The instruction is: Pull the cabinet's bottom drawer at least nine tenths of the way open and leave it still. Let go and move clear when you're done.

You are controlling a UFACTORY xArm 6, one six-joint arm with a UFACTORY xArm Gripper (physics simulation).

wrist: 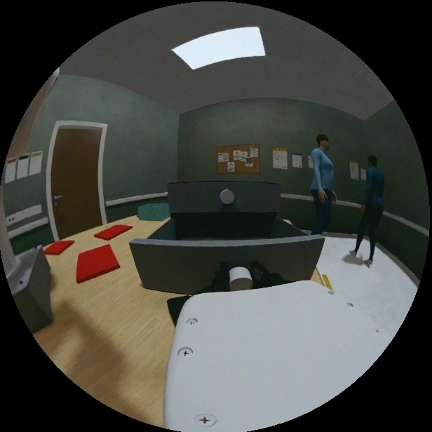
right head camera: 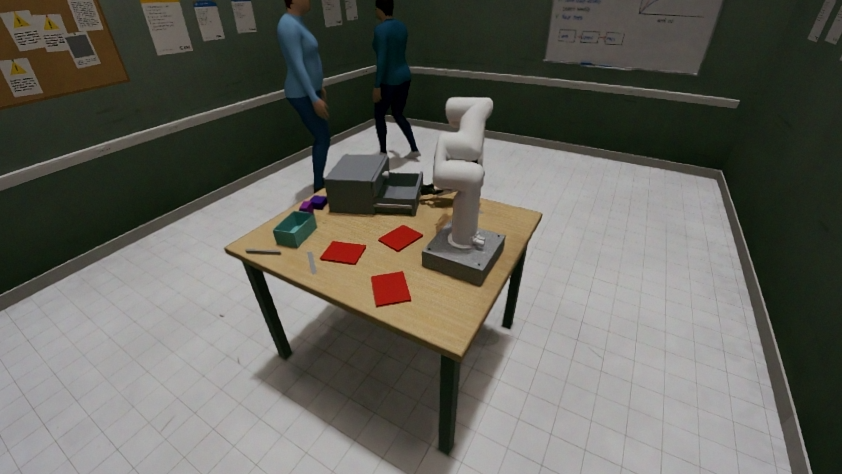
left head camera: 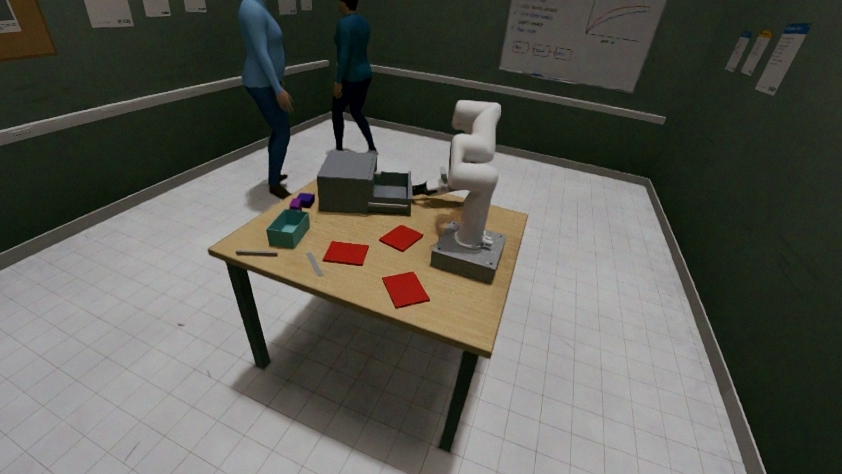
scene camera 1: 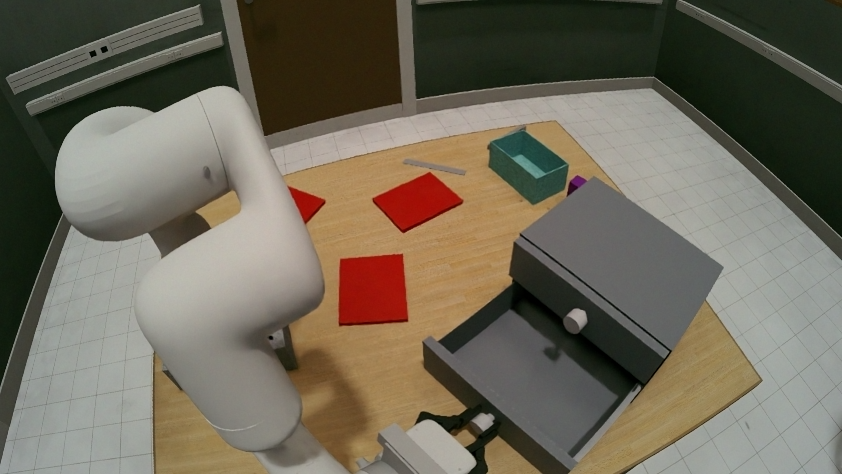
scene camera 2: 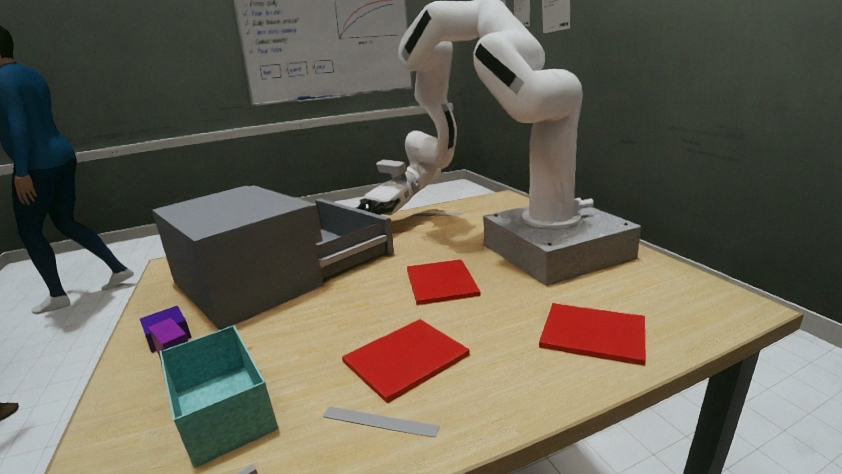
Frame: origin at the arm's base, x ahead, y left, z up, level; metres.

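Where they show: gripper, fingertip midpoint: (right head camera: 421, 190) (left head camera: 412, 190) (scene camera 1: 488, 418); arm's base, link origin: (right head camera: 464, 240) (left head camera: 469, 240) (scene camera 2: 550, 219).
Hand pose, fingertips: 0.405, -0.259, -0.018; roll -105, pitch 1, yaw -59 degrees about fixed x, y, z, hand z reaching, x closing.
Note:
Things, the pixels of their centre, and the offset from my fingertips, as dx, dy, dz. "*": a spot on its surface instead.
- grey cabinet, body centre: (scene camera 1: 610, 293) (scene camera 2: 244, 243) (left head camera: 352, 180) (right head camera: 363, 182) +0.252, +0.146, +0.032
- top drawer, surface spot: (scene camera 1: 547, 288) * +0.126, +0.157, +0.074
- bottom drawer's knob, body centre: (scene camera 1: 481, 424) -0.010, -0.005, -0.006
- teal open box, body centre: (scene camera 2: 215, 388) (scene camera 1: 528, 165) (left head camera: 289, 228) (right head camera: 295, 228) +0.251, +0.564, -0.018
- flat grey strip, body centre: (scene camera 2: 379, 421) (scene camera 1: 434, 166) (left head camera: 314, 263) (right head camera: 311, 262) +0.049, +0.646, -0.054
The grey cabinet (left head camera: 346, 182) (right head camera: 353, 185) (scene camera 1: 624, 259) (scene camera 2: 235, 253) stands at the back of the table. Its bottom drawer (left head camera: 391, 191) (right head camera: 400, 191) (scene camera 1: 542, 365) (scene camera 2: 353, 235) (wrist: 175, 260) stands far out and its inside is empty. The top drawer (scene camera 1: 547, 288) (wrist: 195, 197) is closed. My gripper (scene camera 1: 484, 421) (wrist: 237, 272) is shut on the white round knob of the bottom drawer, one dark finger at each side of it. The bottom drawer's knob (scene camera 1: 481, 421) (wrist: 241, 278) is partly hidden by the fingers in scene camera 1.
Three red mats (scene camera 1: 372, 288) (scene camera 1: 418, 201) (scene camera 2: 592, 332) lie on the table. A teal open box (scene camera 1: 527, 167) (scene camera 2: 218, 394) stands beyond the cabinet's side, near purple blocks (scene camera 2: 167, 330). A flat grey strip (scene camera 1: 434, 166) (scene camera 2: 380, 421) lies near the table's edge. Two people stand behind the table.

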